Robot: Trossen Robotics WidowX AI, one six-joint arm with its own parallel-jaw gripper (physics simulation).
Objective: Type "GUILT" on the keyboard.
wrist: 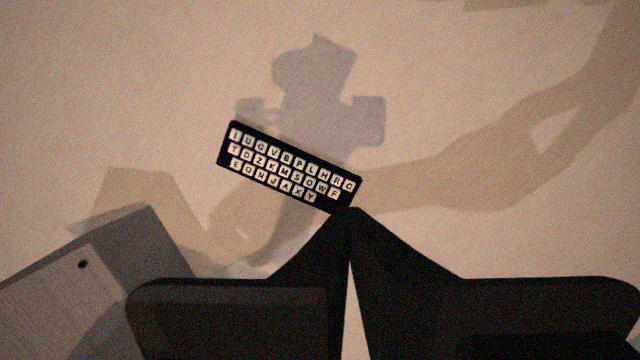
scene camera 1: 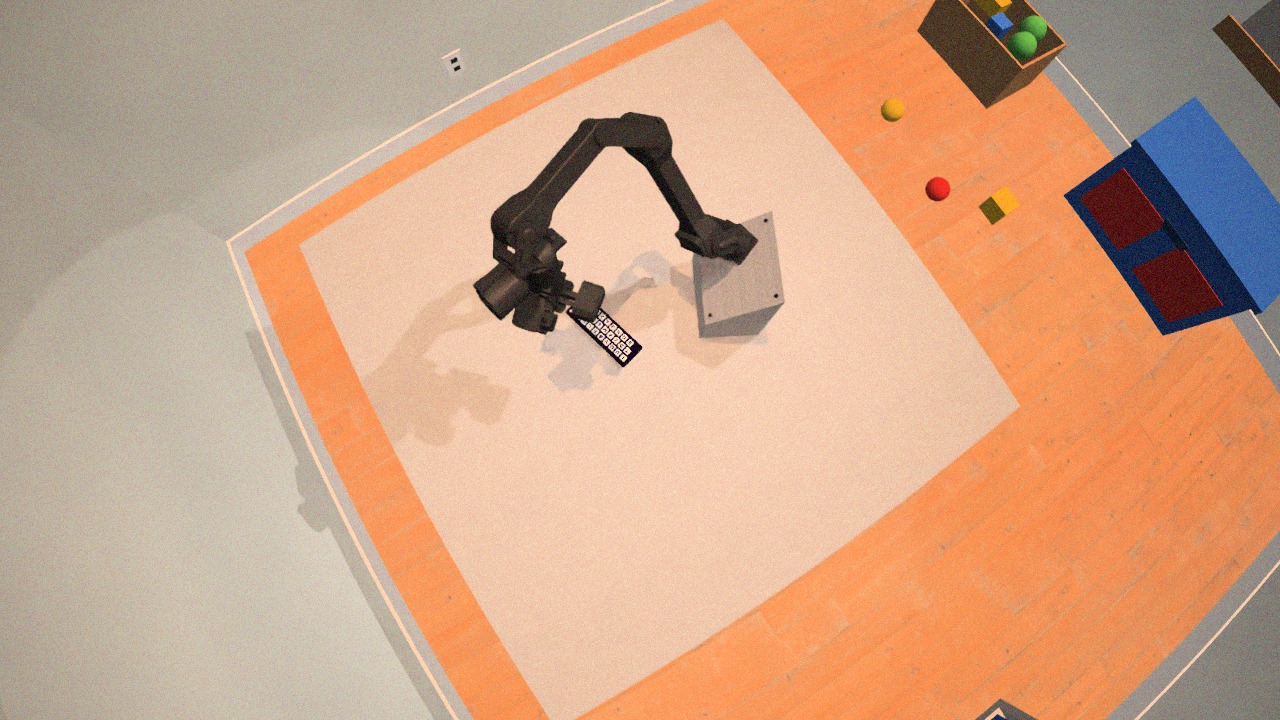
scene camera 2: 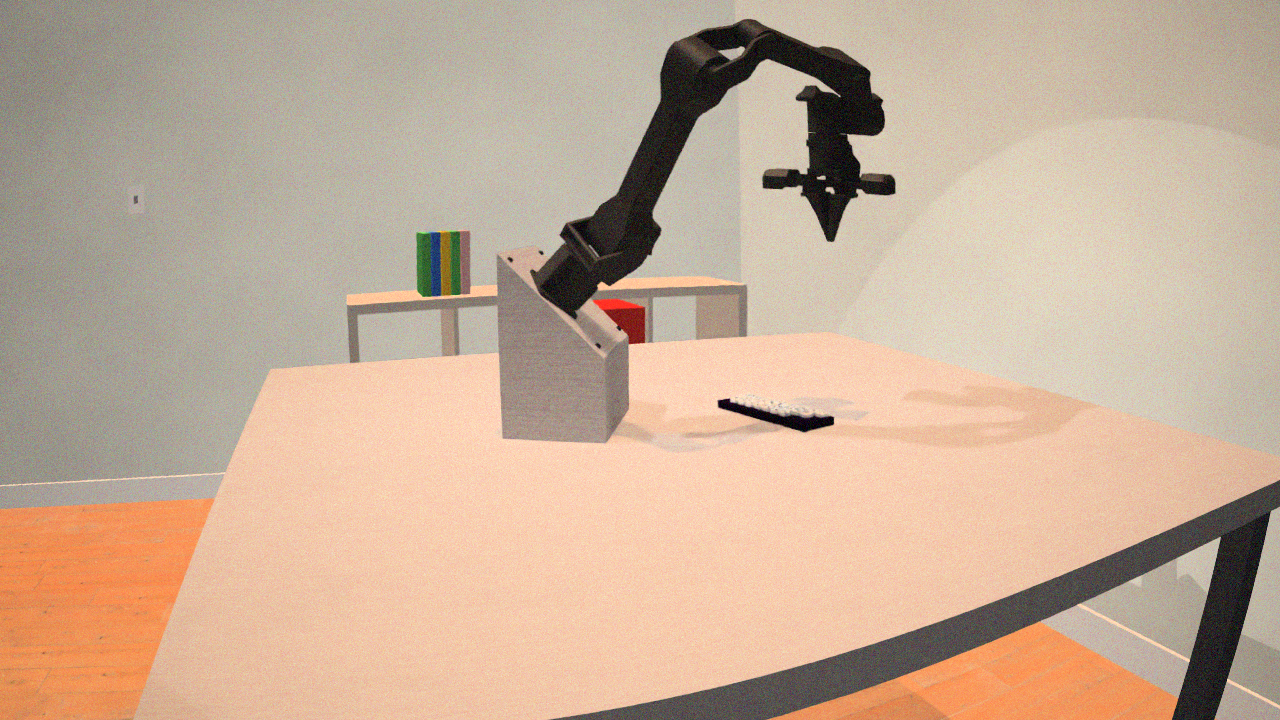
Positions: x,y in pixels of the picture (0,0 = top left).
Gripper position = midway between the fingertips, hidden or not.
Scene:
my gripper: wrist 347,217; scene camera 1 554,307; scene camera 2 830,241

